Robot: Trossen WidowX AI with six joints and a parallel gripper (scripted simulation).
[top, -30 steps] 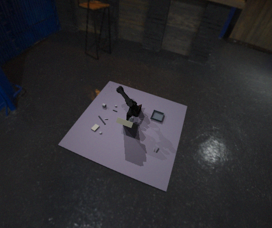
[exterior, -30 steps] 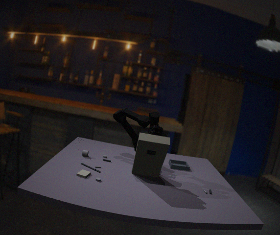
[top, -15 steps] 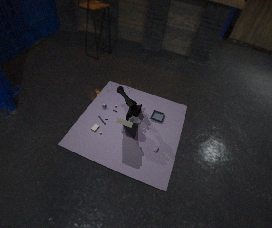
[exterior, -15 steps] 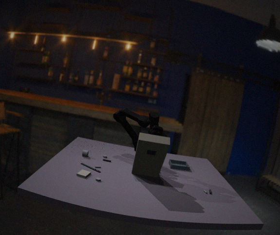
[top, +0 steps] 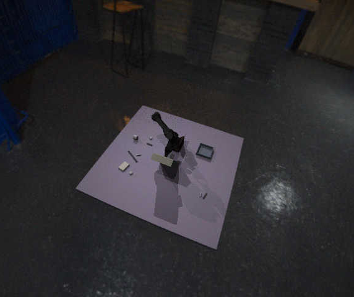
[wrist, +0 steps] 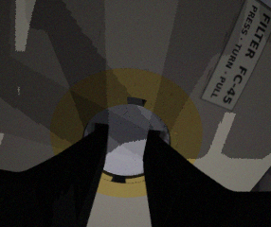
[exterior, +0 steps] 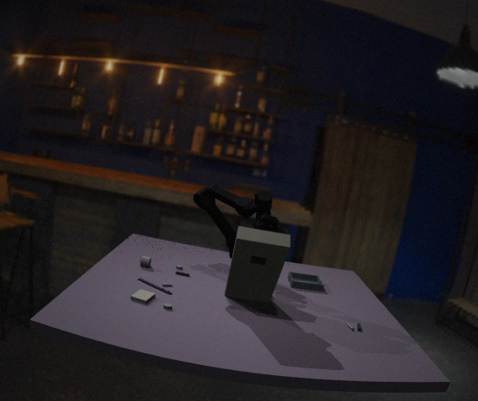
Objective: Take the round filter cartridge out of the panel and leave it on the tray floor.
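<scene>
My gripper tip is 8 cm above the service panel and 4 cm past it. Round my gripper tip: tray (44 cm behind, 24 cm to the left, 22 cm below); then flat cream block (37 cm to the right, 22 cm below, 14 cm ahead).
</scene>
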